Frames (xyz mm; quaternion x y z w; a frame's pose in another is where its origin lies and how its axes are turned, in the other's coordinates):
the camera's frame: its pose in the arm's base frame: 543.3 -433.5 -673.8 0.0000 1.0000 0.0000 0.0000
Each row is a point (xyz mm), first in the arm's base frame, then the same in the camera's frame.
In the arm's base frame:
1: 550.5 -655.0 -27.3
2: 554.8 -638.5 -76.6
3: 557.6 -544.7 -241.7
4: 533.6 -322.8 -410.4
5: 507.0 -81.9 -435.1
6: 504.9 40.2 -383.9
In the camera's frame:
1: -7.2 -221.5 -646.5
2: -11.5 -205.0 -597.2
3: -14.3 -111.2 -432.1
4: 9.7 110.7 -263.4
5: 36.3 351.6 -238.7
6: 38.4 473.7 -289.9

